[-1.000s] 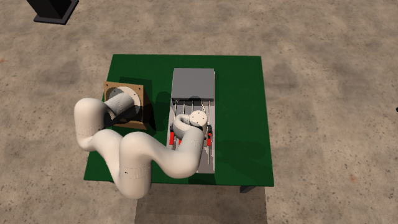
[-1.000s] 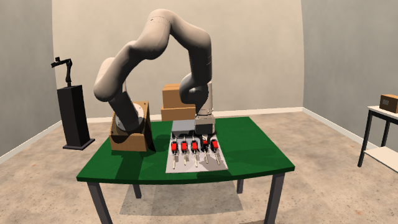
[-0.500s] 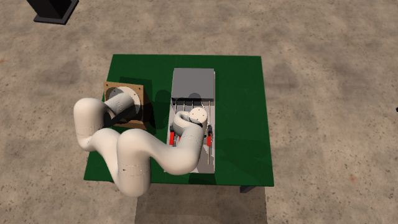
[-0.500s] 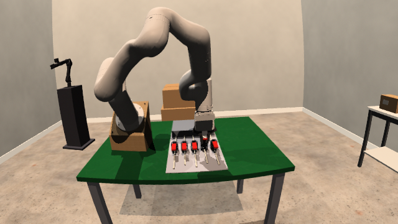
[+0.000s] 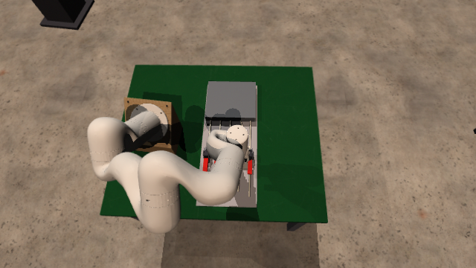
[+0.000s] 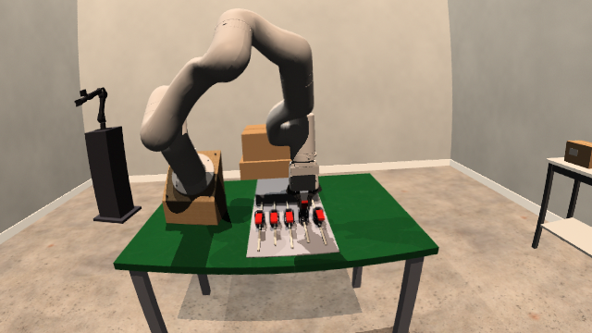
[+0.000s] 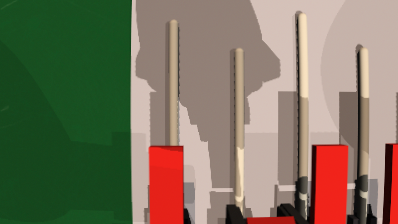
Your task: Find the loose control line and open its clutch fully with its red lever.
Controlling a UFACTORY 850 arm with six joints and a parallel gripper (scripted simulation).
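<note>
Now: hand 100 mm above the pale plate, 90 mm to the left of it and 40 mm past it.
</note>
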